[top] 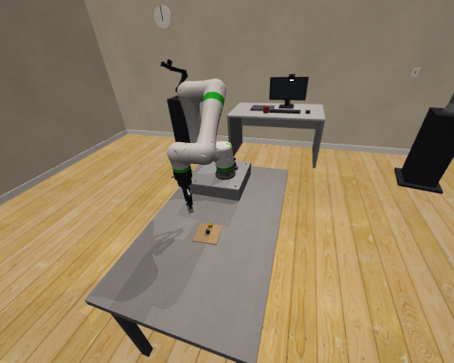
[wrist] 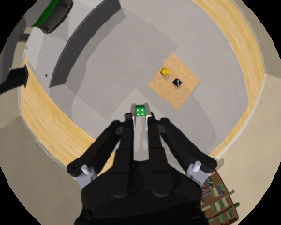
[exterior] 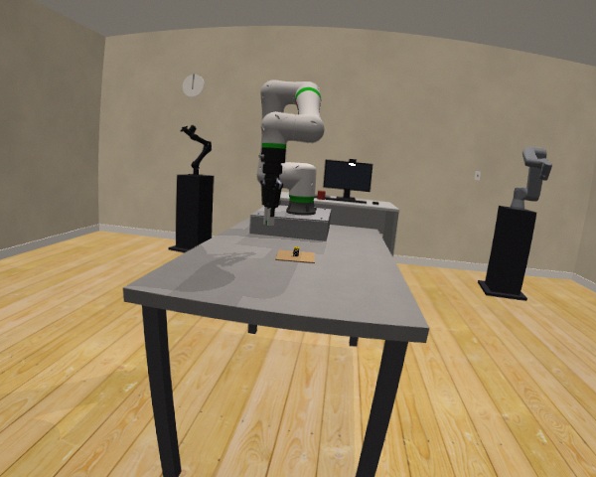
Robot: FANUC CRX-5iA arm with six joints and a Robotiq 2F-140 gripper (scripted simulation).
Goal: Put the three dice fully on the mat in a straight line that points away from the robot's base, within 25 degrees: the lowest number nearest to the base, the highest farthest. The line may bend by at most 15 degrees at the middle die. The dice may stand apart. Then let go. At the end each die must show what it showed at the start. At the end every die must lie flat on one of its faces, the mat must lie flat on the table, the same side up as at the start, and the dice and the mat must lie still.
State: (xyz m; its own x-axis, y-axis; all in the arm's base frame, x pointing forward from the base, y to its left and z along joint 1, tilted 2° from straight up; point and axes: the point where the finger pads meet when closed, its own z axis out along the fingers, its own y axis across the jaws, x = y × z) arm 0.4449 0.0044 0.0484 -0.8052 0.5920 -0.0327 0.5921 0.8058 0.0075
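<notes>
Now: hand 3 cm short of the black die, 13 cm to the right of it and 12 cm above it. The rest, counted from my hand: tan mat: 3 cm ahead, 13 cm to the left, 13 cm below; green die: 2 cm below; yellow die: 2 cm behind, 11 cm to the left, 12 cm below.
</notes>
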